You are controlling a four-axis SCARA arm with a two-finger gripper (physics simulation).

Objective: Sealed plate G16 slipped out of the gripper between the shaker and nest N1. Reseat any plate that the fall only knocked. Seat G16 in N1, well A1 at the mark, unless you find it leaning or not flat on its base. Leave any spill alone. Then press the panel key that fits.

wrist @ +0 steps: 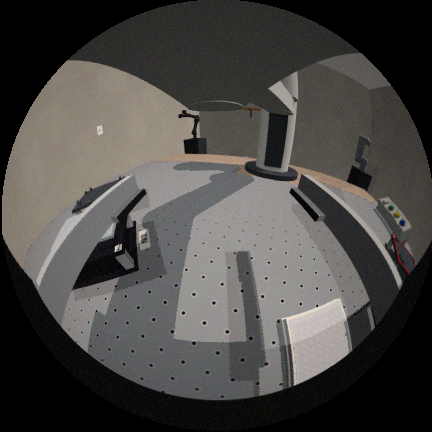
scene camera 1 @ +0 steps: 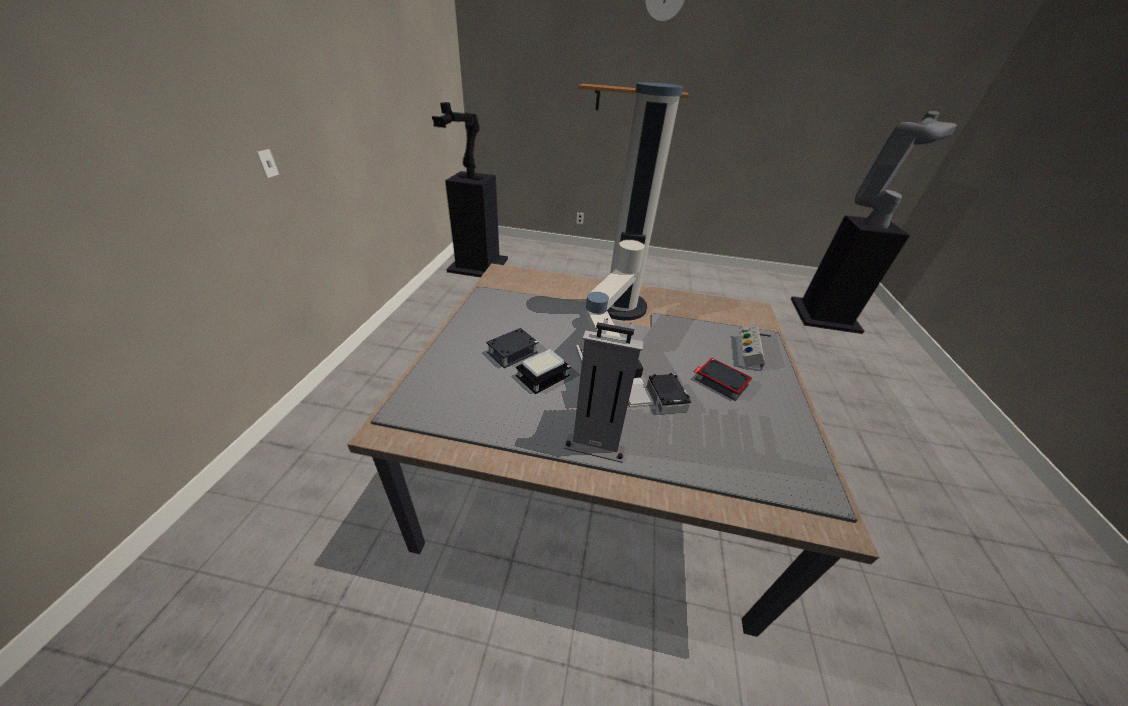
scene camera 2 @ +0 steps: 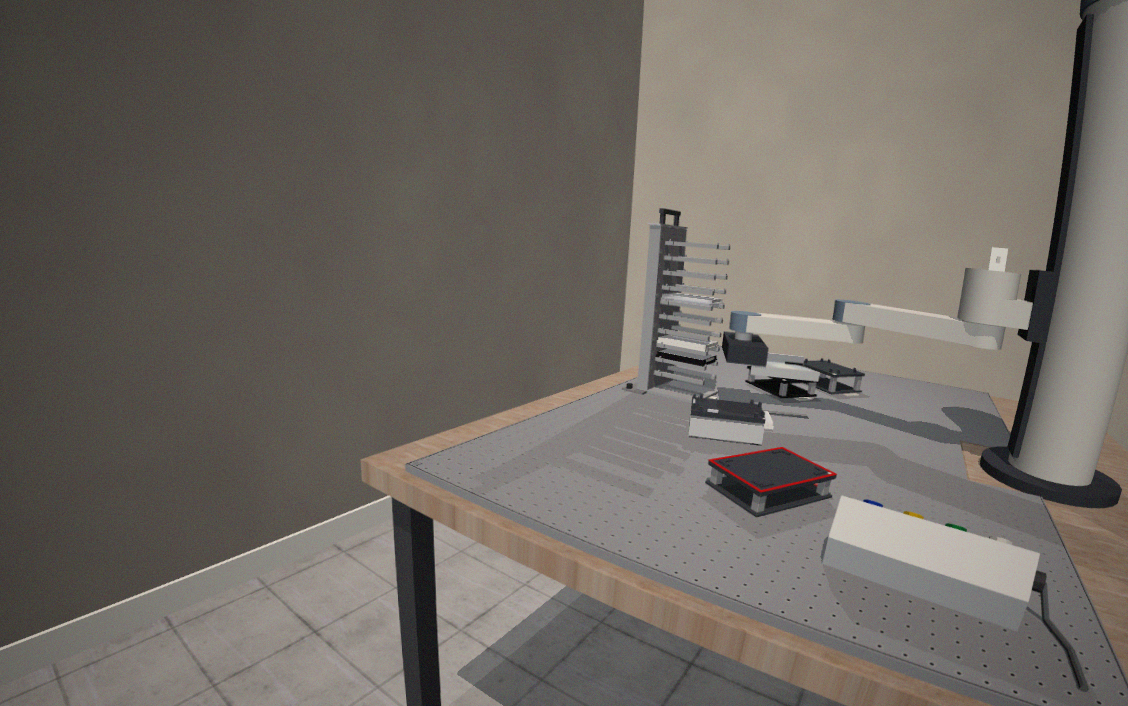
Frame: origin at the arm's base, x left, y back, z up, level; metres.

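Seen in the pictures: gripper, between the fingertips: [wrist: 217, 179] [scene camera 2: 810, 368]; arm's base, origin of its link: [wrist: 270, 170] [scene camera 1: 620, 306] [scene camera 2: 1046, 479].
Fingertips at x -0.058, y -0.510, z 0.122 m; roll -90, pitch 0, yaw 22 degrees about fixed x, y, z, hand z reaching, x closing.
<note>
Offsets run from my fingertips to a thing's top centre. "pt": to the spot under its first point.
My gripper [scene camera 2: 746, 356] [wrist: 217, 179] is open and empty above the mat; the rack partly hides it in scene camera 1. A pale plate @[dx +0.160, dy -0.105, dz -0.095 m] [scene camera 1: 638, 392] [scene camera 2: 769, 420] [wrist: 317, 340], apparently G16, lies against the side of the low shaker box [scene camera 1: 667, 391] [scene camera 2: 726, 422] [wrist: 361, 322]. It looks tilted in the wrist view; its base is partly hidden and its label unreadable. Nest N2 @[pt dx -0.178, dy -0.146, dz -0.104 m] [scene camera 1: 542, 383] [wrist: 107, 262] bears a pale plate @[dx -0.189, dy -0.092, dz -0.041 m] [scene camera 1: 544, 362] [scene camera 2: 786, 372] [wrist: 107, 231]; I cannot tell if it sits flat. Another black nest @[dx -0.337, dy +0.004, dz -0.044 m] [scene camera 1: 511, 343] [scene camera 2: 834, 368] stands behind it, number unreadable. The key panel @[dx +0.613, dy +0.268, dz -0.025 m] [scene camera 1: 749, 348] [scene camera 2: 931, 557] has green, yellow, blue and white keys.
A tall rack [scene camera 1: 603, 399] [scene camera 2: 654, 308] with several shelves and plates stands at the table edge nearest scene camera 1. A red-rimmed black stand [scene camera 1: 723, 376] [scene camera 2: 771, 468] [wrist: 402, 255] lies between shaker and panel. The arm's column [scene camera 1: 651, 174] [scene camera 2: 1089, 249] [wrist: 277, 140] rises at the back.
</note>
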